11 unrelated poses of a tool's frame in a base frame.
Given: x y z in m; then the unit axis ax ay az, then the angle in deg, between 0 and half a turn.
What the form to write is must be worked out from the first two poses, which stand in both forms.
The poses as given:
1: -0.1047, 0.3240, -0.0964, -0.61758, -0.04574, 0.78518, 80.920
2: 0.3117, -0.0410, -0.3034, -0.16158, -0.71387, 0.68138, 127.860
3: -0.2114, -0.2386, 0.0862, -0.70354, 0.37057, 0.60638, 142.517
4: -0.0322, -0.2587, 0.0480, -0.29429, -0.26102, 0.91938, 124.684
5: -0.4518, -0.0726, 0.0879, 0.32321, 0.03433, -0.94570, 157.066
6: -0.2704, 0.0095, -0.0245, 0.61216, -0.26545, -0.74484, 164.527
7: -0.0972, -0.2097, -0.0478, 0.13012, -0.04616, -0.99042, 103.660
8: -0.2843, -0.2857, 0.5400, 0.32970, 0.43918, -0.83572, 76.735
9: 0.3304, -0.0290, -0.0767, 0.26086, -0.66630, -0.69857, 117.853
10: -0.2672, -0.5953, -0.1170, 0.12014, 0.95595, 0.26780, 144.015
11: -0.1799, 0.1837, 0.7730, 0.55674, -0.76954, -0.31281, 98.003
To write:
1:
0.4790, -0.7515, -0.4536, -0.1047
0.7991, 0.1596, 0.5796, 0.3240
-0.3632, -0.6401, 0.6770, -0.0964
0, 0, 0, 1

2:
-0.5716, -0.3518, -0.7413, 0.3117
0.7241, 0.2086, -0.6574, -0.0410
0.3859, -0.9125, 0.1355, -0.3034
0, 0, 0, 1

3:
0.0942, -0.8366, -0.5397, -0.2114
-0.0986, -0.5472, 0.8311, -0.2386
-0.9907, -0.0251, -0.1340, 0.0862
0, 0, 0, 1

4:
-0.4332, -0.6355, -0.6392, -0.0322
0.8765, -0.4621, -0.1345, -0.2587
-0.2099, -0.6185, 0.7572, 0.0480
0, 0, 0, 1

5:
-0.7203, 0.3898, -0.5738, -0.4518
-0.3472, -0.9187, -0.1883, -0.0726
-0.6005, 0.0636, 0.7971, 0.0879
0, 0, 0, 1

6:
-0.2279, -0.1204, -0.9662, -0.2704
-0.5178, -0.8254, 0.2250, 0.0095
-0.8246, 0.5516, 0.1257, -0.0245
0, 0, 0, 1

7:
-0.2152, 0.9550, -0.2042, -0.0972
-0.9698, -0.2335, -0.0699, -0.2097
-0.1145, 0.1830, 0.9764, -0.0478
0, 0, 0, 1

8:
0.3132, 0.9250, 0.2151, -0.2843
-0.7018, 0.3781, -0.6037, -0.2857
-0.6398, 0.0381, 0.7676, 0.5400
0, 0, 0, 1

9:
-0.3674, 0.3626, -0.8565, 0.3304
-0.8727, 0.1842, 0.4523, -0.0290
0.3217, 0.9136, 0.2488, -0.0767
0, 0, 0, 1

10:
-0.7831, 0.0504, 0.6199, -0.2672
0.3651, 0.8441, 0.3926, -0.5953
-0.5035, 0.5337, -0.6794, -0.1170
0, 0, 0, 1

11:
0.2139, -0.1783, -0.9604, -0.1799
-0.7978, 0.5354, -0.2771, 0.1837
0.5636, 0.8256, -0.0278, 0.7730
0, 0, 0, 1

